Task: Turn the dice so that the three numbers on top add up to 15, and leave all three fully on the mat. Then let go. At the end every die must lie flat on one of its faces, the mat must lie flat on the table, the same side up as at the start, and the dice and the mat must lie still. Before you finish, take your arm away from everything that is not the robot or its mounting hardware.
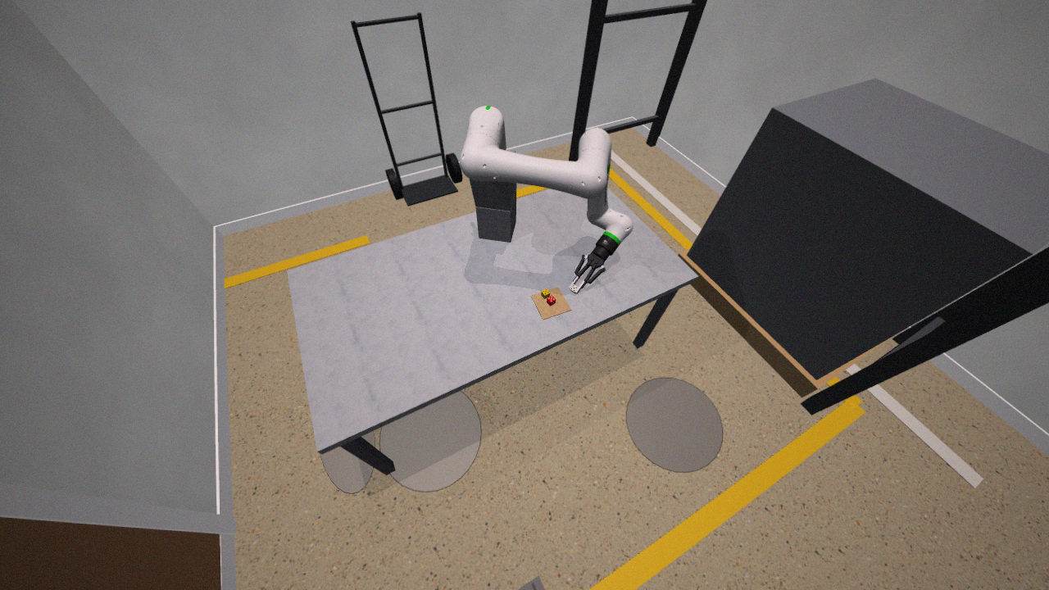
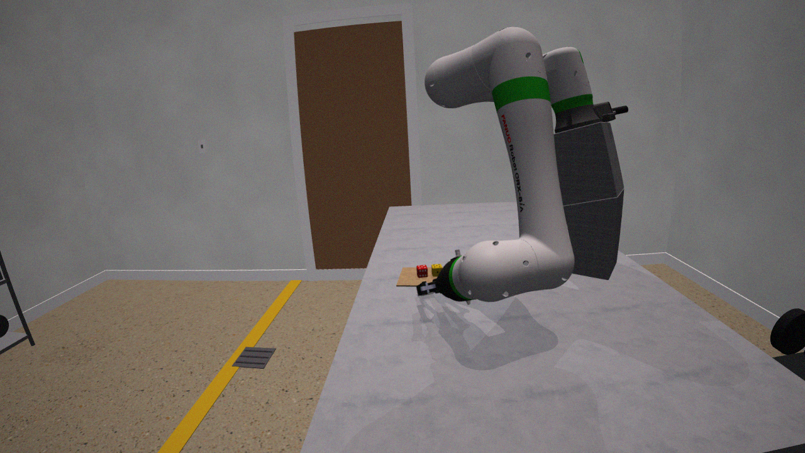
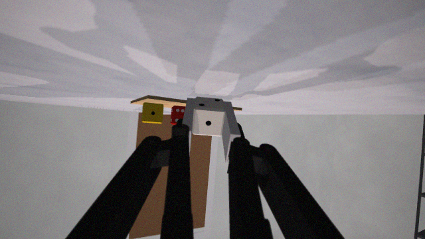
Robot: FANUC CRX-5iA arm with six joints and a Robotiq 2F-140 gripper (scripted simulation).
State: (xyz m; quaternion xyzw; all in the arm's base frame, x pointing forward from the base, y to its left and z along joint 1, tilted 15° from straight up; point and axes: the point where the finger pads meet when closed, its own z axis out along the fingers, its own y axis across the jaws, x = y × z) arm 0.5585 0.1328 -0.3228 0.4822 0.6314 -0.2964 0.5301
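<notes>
Right now the white die is 1 cm ahead of my hand, 2 cm to the right of it and 1 cm below it. The rest, counted from my hand: tan mat (1 cm ahead, 15 cm to the right, 3 cm below); yellow die (3 cm behind, 15 cm to the right, 1 cm below); red die (1 cm ahead, 15 cm to the right, 1 cm below).
</notes>
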